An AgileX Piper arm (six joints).
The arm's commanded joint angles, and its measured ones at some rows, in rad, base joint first. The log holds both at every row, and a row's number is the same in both.
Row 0, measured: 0.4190 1.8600 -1.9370 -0.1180 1.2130 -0.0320
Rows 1 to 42, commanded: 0.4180 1.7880 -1.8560 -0.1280 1.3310 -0.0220; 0.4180 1.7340 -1.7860 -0.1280 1.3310 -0.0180; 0.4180 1.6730 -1.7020 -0.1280 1.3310 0.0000; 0.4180 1.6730 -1.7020 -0.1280 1.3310 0.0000; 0.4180 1.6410 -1.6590 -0.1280 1.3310 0.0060; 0.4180 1.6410 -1.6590 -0.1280 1.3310 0.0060; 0.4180 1.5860 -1.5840 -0.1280 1.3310 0.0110; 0.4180 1.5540 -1.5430 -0.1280 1.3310 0.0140; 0.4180 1.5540 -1.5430 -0.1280 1.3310 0.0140; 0.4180 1.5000 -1.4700 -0.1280 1.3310 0.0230; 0.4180 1.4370 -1.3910 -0.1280 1.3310 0.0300; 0.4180 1.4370 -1.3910 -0.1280 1.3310 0.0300; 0.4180 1.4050 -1.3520 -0.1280 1.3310 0.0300; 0.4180 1.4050 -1.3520 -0.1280 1.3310 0.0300; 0.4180 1.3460 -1.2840 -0.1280 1.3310 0.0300; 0.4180 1.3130 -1.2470 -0.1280 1.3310 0.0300; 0.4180 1.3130 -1.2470 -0.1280 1.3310 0.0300; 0.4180 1.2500 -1.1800 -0.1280 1.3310 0.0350; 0.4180 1.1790 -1.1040 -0.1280 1.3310 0.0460; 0.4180 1.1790 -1.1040 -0.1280 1.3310 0.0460; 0.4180 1.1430 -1.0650 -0.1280 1.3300 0.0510; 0.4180 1.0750 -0.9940 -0.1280 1.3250 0.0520; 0.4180 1.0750 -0.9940 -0.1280 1.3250 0.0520; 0.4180 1.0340 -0.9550 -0.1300 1.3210 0.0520; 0.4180 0.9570 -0.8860 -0.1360 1.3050 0.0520; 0.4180 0.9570 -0.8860 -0.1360 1.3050 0.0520; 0.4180 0.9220 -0.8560 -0.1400 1.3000 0.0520; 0.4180 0.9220 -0.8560 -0.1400 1.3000 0.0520; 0.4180 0.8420 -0.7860 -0.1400 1.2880 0.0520; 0.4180 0.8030 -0.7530 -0.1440 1.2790 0.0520; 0.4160 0.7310 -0.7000 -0.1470 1.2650 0.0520; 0.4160 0.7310 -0.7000 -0.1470 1.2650 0.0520; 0.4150 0.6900 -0.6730 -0.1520 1.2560 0.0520; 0.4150 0.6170 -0.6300 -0.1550 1.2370 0.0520; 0.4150 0.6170 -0.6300 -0.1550 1.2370 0.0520; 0.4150 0.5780 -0.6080 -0.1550 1.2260 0.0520; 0.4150 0.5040 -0.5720 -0.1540 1.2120 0.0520; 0.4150 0.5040 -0.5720 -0.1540 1.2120 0.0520; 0.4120 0.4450 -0.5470 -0.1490 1.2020 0.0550; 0.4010 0.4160 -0.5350 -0.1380 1.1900 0.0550; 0.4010 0.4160 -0.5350 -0.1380 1.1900 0.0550; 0.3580 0.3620 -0.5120 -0.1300 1.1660 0.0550
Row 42, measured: 0.4020 0.4270 -0.5430 -0.1420 1.2030 0.0480
